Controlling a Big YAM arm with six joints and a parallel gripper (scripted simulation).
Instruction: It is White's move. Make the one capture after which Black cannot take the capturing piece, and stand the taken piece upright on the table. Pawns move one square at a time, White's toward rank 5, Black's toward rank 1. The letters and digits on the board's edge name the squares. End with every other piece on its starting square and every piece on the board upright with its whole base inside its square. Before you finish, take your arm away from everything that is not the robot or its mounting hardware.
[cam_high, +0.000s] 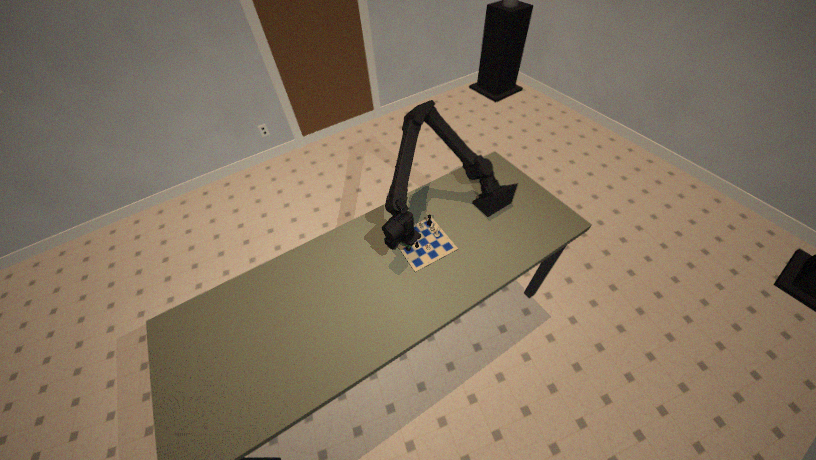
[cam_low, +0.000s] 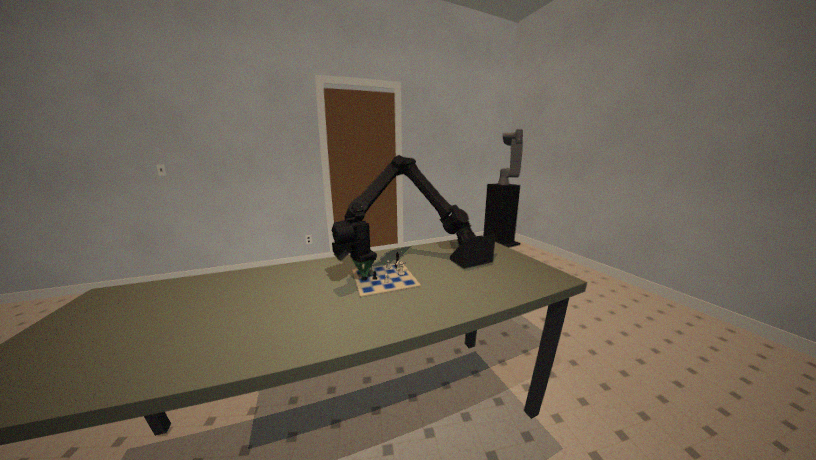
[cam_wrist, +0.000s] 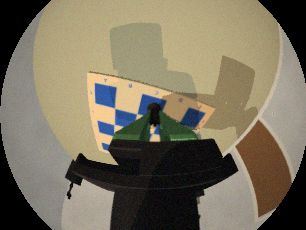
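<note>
Right now the white chess piece is 4 cm behind my hand, 3 cm to the right of it and 1 cm above it. Also, from my hand: blue-and-cream chessboard 7 cm behind, 2 cm below, 1 cm to the left.
</note>
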